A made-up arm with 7 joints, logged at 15 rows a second.
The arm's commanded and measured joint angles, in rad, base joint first. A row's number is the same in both.
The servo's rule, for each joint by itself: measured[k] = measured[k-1] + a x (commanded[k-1-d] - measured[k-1]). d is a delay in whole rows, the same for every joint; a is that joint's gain. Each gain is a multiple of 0.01, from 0.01 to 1. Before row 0 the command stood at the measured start. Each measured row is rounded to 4 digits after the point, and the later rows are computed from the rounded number. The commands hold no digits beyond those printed.
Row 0, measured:
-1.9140 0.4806 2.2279 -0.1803 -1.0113 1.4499 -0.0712
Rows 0 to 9, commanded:
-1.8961 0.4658 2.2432 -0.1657 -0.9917 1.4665 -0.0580
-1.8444 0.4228 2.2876 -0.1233 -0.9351 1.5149 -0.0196
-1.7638 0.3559 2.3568 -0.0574 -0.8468 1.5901 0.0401
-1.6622 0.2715 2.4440 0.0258 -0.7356 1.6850 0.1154
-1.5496 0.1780 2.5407 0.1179 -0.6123 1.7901 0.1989
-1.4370 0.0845 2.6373 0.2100 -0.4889 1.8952 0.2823
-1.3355 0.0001 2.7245 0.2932 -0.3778 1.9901 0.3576
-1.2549 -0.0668 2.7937 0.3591 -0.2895 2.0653 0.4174
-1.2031 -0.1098 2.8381 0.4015 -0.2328 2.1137 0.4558
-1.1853 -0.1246 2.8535 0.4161 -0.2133 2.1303 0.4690
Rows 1 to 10, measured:
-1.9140 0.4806 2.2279 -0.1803 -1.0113 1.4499 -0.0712
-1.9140 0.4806 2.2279 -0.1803 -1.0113 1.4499 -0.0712
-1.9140 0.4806 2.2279 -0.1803 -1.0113 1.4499 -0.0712
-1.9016 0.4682 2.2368 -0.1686 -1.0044 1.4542 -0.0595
-1.8621 0.4301 2.2663 -0.1324 -0.9801 1.4700 -0.0240
-1.7943 0.3678 2.3188 -0.0724 -0.9334 1.5012 0.0330
-1.7032 0.2869 2.3914 0.0062 -0.8642 1.5490 0.1063
-1.5972 0.1954 2.4780 0.0956 -0.7760 1.6117 0.1887
-1.4867 0.1022 2.5704 0.1871 -0.6755 1.6854 0.2720
-1.3824 0.0164 2.6598 0.2720 -0.5713 1.7646 0.3482
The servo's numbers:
d 3
a 0.69 0.84 0.58 0.80 0.35 0.26 0.89

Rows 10 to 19, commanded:
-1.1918 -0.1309 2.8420 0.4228 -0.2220 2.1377 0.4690
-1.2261 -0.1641 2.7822 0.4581 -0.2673 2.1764 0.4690
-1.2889 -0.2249 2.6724 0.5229 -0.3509 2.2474 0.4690
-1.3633 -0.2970 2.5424 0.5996 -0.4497 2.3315 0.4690
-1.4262 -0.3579 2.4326 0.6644 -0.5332 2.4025 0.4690
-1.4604 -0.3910 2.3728 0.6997 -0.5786 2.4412 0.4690
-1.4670 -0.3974 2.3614 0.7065 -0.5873 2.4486 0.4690
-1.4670 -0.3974 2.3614 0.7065 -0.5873 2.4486 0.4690
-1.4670 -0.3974 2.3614 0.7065 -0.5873 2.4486 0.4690
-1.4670 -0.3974 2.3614 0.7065 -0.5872 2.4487 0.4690
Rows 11 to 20, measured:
-1.2944 -0.0535 2.7375 0.3417 -0.4727 1.8428 0.4098
-1.2314 -0.1008 2.7958 0.3895 -0.3887 1.9132 0.4507
-1.1996 -0.1208 2.8293 0.4108 -0.3273 1.9696 0.4670
-1.1942 -0.1293 2.8367 0.4204 -0.2904 2.0133 0.4688
-1.2162 -0.1585 2.8051 0.4506 -0.2823 2.0557 0.4690
-1.2664 -0.2143 2.7281 0.5084 -0.3063 2.1055 0.4690
-1.3333 -0.2838 2.6204 0.5814 -0.3565 2.1643 0.4690
-1.3974 -0.3460 2.5115 0.6478 -0.4183 2.2262 0.4690
-1.4409 -0.3838 2.4311 0.6893 -0.4744 2.2821 0.4690
-1.4589 -0.3952 2.3907 0.7031 -0.5139 2.3254 0.4690

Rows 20 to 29, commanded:
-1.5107 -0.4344 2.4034 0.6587 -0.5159 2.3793 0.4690
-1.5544 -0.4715 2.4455 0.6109 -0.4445 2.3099 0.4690
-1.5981 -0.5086 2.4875 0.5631 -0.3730 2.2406 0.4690
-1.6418 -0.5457 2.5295 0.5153 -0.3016 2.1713 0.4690
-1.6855 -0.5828 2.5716 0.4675 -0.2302 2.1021 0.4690
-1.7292 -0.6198 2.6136 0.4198 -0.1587 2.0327 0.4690
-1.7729 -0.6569 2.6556 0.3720 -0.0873 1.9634 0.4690
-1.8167 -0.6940 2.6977 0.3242 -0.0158 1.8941 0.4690
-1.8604 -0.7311 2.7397 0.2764 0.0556 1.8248 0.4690
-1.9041 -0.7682 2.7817 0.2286 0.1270 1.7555 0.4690
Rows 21 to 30, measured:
-1.4645 -0.3970 2.3737 0.7058 -0.5396 2.3574 0.4690
-1.4662 -0.3973 2.3666 0.7064 -0.5563 2.3811 0.4690
-1.4668 -0.3974 2.3636 0.7065 -0.5671 2.3987 0.4690
-1.4971 -0.4285 2.3867 0.6683 -0.5492 2.3937 0.4690
-1.5366 -0.4646 2.4208 0.6224 -0.5126 2.3719 0.4690
-1.5790 -0.5016 2.4595 0.5750 -0.4637 2.3378 0.4690
-1.6223 -0.5386 2.5001 0.5272 -0.4070 2.2945 0.4690
-1.6659 -0.5757 2.5416 0.4794 -0.3451 2.2445 0.4690
-1.7096 -0.6127 2.5834 0.4317 -0.2799 2.1894 0.4690
-1.7533 -0.6498 2.6253 0.3839 -0.2125 2.1306 0.4690

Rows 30 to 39, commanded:
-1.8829 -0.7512 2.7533 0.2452 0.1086 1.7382 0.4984
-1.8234 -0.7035 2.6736 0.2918 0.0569 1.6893 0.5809
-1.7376 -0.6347 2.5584 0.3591 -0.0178 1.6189 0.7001
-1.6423 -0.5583 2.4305 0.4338 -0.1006 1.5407 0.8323
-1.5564 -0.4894 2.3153 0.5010 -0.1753 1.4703 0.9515
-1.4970 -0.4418 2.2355 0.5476 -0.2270 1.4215 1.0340
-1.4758 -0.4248 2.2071 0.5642 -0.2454 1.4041 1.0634
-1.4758 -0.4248 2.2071 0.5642 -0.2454 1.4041 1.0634
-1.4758 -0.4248 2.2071 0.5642 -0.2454 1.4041 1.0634
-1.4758 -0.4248 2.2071 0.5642 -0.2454 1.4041 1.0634
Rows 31 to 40, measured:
-1.7970 -0.6869 2.6673 0.3361 -0.1437 2.0691 0.4690
-1.8407 -0.7240 2.7093 0.2883 -0.0739 2.0056 0.4690
-1.8844 -0.7611 2.7513 0.2405 -0.0036 1.9406 0.4690
-1.8834 -0.7528 2.7525 0.2443 0.0357 1.8880 0.4952
-1.8420 -0.7114 2.7067 0.2823 0.0431 1.8363 0.5715
-1.7700 -0.6470 2.6207 0.3437 0.0218 1.7798 0.6860
-1.6819 -0.5725 2.5104 0.4158 -0.0210 1.7176 0.8162
-1.5953 -0.5027 2.3972 0.4840 -0.0750 1.6533 0.9366
-1.5275 -0.4515 2.3034 0.5349 -0.1282 1.5930 1.0233
-1.4918 -0.4291 2.2475 0.5583 -0.1692 1.5439 1.0590

